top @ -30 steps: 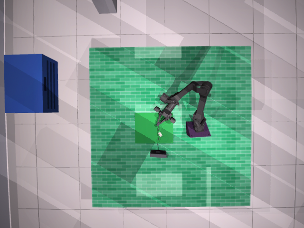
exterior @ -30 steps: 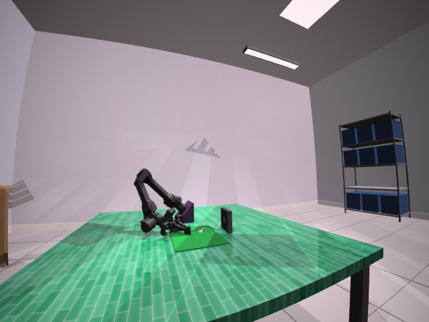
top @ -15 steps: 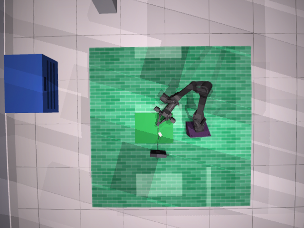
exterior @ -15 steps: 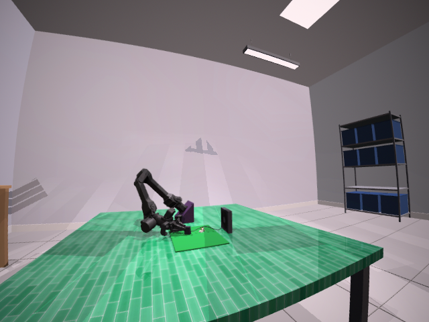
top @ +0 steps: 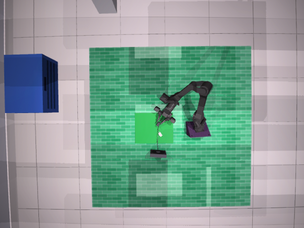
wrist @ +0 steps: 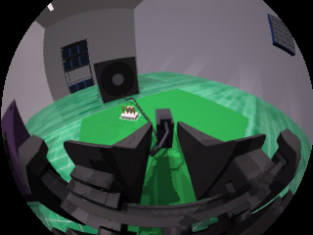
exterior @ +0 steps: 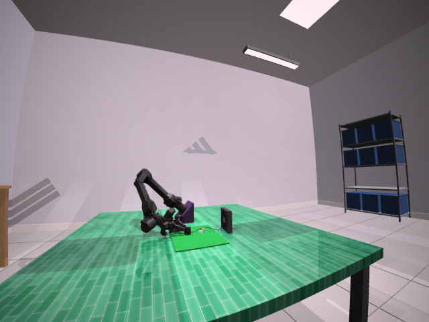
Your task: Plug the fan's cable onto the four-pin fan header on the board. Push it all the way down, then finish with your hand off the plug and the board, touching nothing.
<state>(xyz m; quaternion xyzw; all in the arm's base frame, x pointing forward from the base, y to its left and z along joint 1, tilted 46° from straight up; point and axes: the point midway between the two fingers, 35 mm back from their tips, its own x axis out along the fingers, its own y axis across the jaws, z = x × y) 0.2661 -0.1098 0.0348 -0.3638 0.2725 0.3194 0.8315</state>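
The dark plug is 10 mm below my gripper tip. Also, from my gripper tip: black fan 220 mm to the left, 30 mm ahead, 30 mm above; then green board 50 mm below, 40 mm ahead, 30 mm to the left; then fan header 90 mm to the left, 30 mm below.
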